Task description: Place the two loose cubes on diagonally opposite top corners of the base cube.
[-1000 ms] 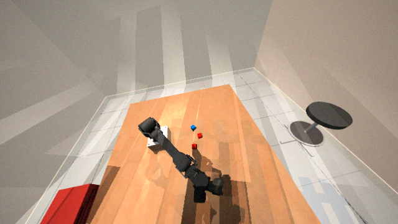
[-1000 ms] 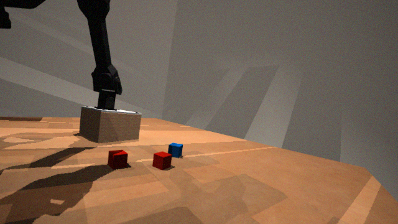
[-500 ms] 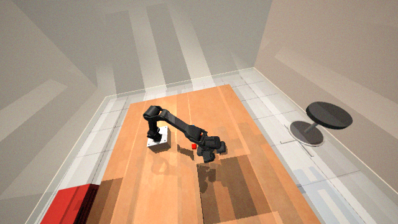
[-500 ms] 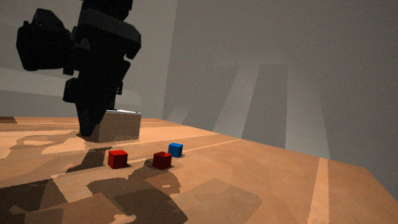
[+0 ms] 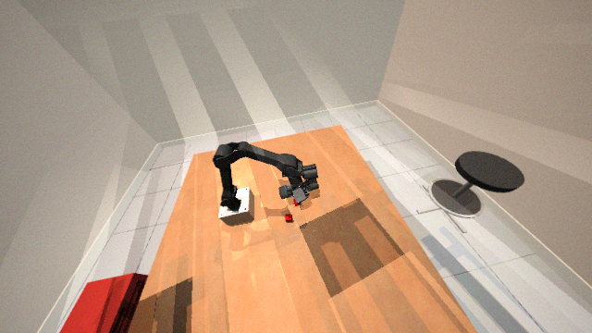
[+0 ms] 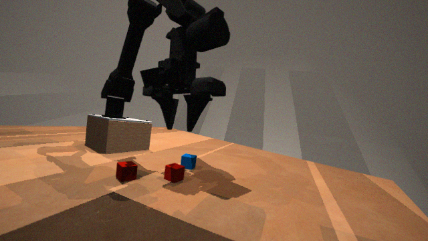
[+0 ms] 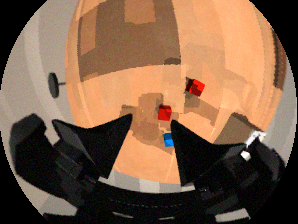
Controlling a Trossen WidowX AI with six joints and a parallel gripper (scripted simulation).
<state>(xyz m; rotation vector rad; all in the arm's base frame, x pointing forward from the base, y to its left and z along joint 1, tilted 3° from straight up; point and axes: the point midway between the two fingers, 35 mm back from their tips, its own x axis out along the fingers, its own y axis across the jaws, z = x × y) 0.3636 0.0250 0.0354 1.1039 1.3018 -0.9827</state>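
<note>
The blue cube lies 110 mm to the left of my gripper tip, 100 mm below it and 100 mm behind it.
</note>
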